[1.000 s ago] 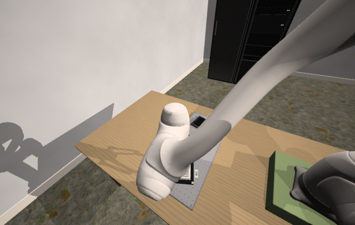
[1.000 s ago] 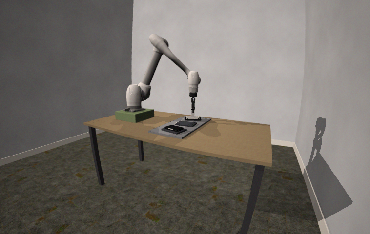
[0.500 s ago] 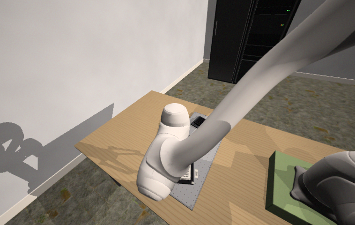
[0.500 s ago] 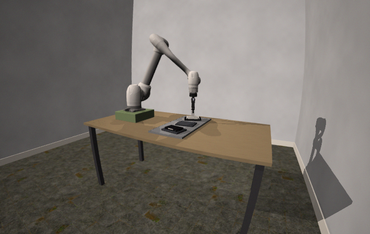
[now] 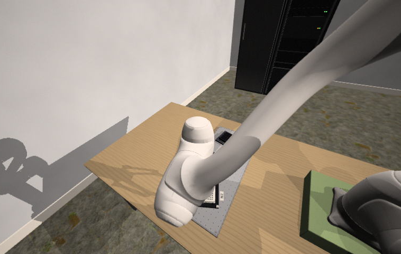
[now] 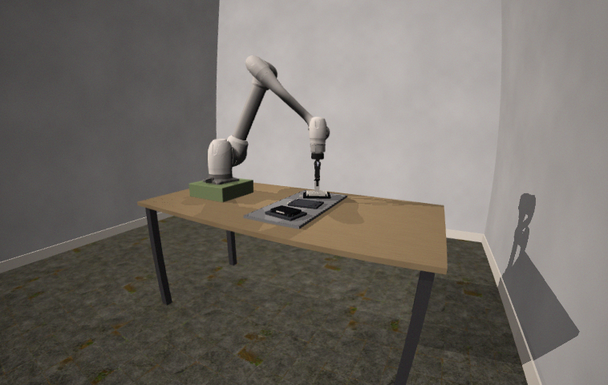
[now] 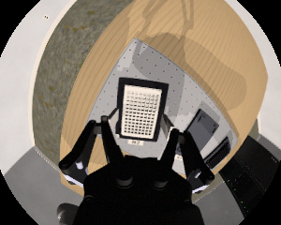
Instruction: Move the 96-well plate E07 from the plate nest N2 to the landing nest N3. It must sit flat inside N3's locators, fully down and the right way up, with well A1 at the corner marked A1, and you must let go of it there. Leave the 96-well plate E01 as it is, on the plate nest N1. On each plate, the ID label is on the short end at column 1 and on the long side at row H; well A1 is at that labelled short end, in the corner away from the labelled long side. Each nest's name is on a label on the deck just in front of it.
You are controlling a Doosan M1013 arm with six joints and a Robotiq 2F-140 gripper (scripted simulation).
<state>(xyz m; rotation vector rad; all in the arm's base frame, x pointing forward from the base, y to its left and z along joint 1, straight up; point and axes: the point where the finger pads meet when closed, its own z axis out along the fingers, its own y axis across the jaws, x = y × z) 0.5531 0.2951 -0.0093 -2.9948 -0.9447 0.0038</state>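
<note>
The white 96-well plate E07 is 40 mm below my hand. Round my hand: landing nest N3 (200 mm to the right, 60 mm below, 60 mm ahead); n2 label (80 mm behind, 60 mm to the right, 60 mm below); plate nest N2 (60 mm below).
</note>
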